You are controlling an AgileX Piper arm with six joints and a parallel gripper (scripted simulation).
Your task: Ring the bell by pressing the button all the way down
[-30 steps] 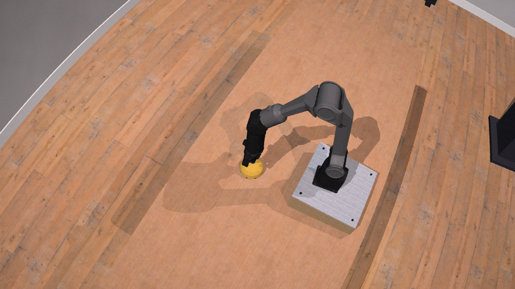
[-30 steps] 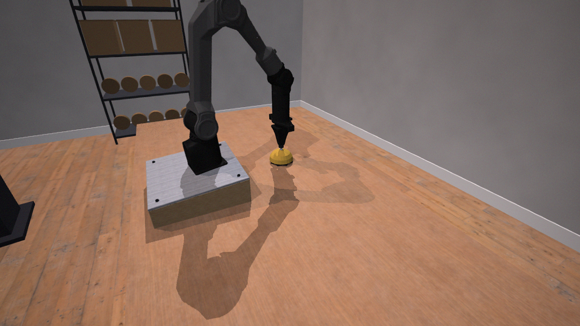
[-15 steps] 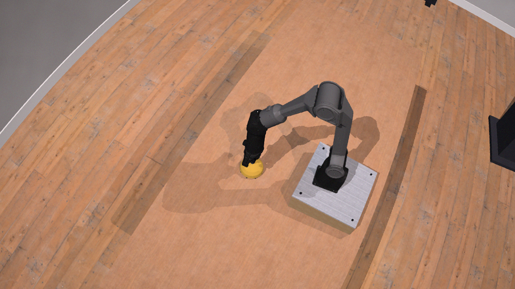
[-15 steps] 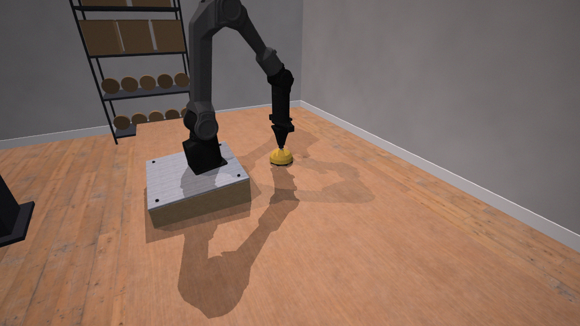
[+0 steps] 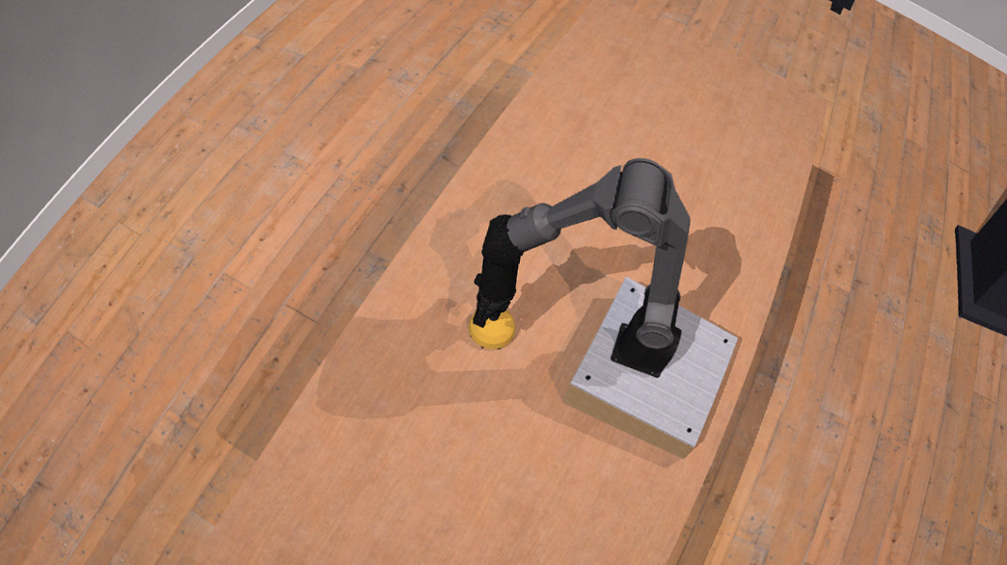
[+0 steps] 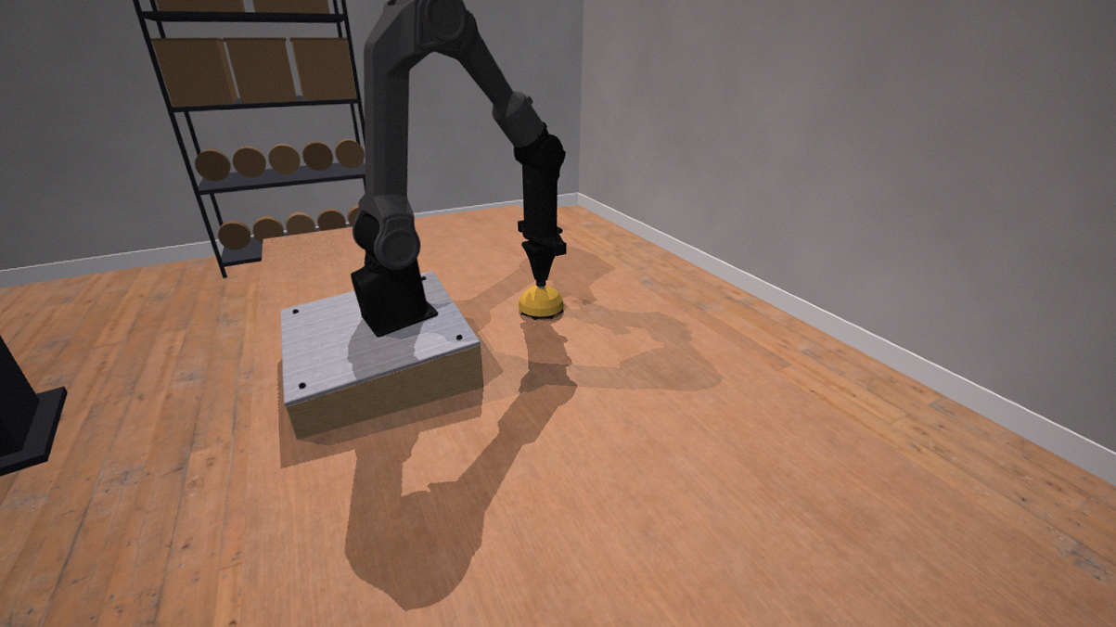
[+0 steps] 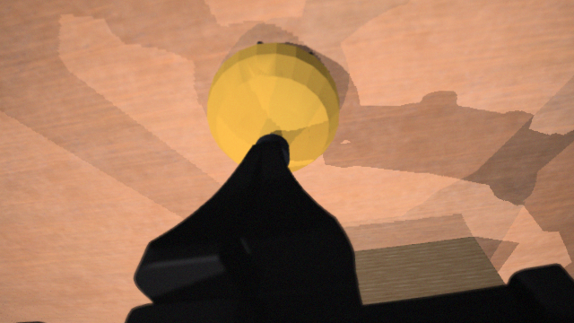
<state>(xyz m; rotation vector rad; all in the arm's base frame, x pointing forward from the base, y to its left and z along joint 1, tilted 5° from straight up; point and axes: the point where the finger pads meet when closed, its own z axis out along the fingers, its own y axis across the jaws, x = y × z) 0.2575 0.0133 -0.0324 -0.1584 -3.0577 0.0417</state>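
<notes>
The button lies 20 mm below my hand. Round my hand: bell: 30 mm below.
</notes>
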